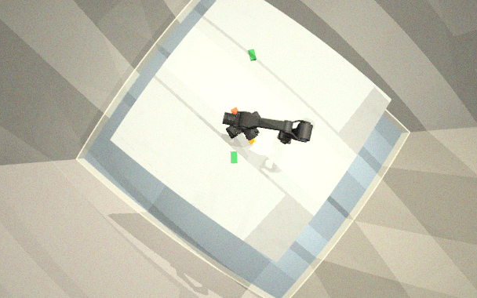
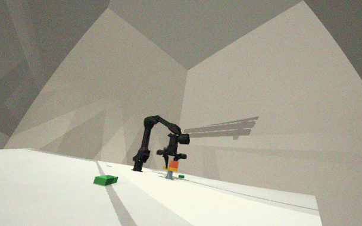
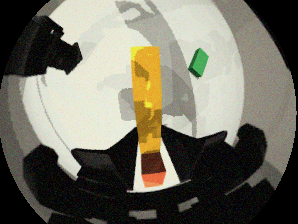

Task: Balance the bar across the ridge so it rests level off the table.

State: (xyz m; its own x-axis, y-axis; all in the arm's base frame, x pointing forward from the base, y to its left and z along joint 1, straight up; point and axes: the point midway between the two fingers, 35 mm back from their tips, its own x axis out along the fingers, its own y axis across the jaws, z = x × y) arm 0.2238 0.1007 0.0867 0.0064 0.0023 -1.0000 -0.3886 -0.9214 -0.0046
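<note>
Now: the ridge 3 cm ahead of my gripper tip, 1 cm to the right of it and 1 cm below it.
</note>
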